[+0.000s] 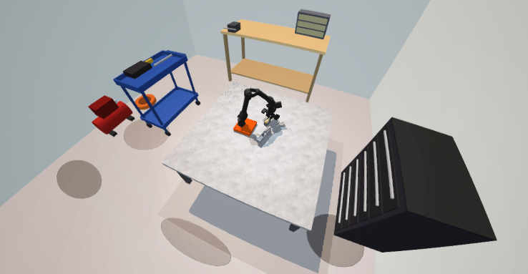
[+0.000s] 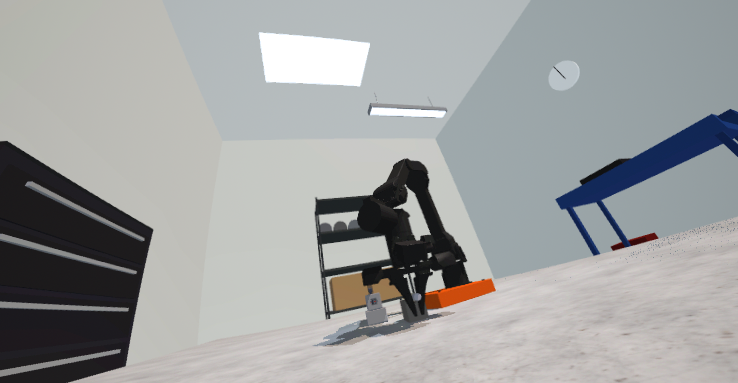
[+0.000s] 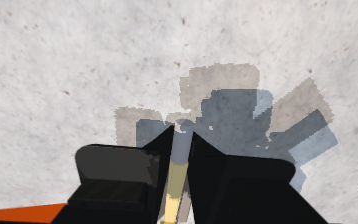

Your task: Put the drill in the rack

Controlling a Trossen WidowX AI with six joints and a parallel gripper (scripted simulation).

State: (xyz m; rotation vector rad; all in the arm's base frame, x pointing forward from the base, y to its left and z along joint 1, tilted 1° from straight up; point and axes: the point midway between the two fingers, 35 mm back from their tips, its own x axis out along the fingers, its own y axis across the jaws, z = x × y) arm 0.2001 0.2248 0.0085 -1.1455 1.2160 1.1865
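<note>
The drill is 4 cm to the right of my gripper tip and 3 cm above it. The rest, counted from my gripper tip: dark key (25 cm to the right, 6 cm ahead, 4 cm above); rack (5 cm to the right, 1 cm above).
</note>
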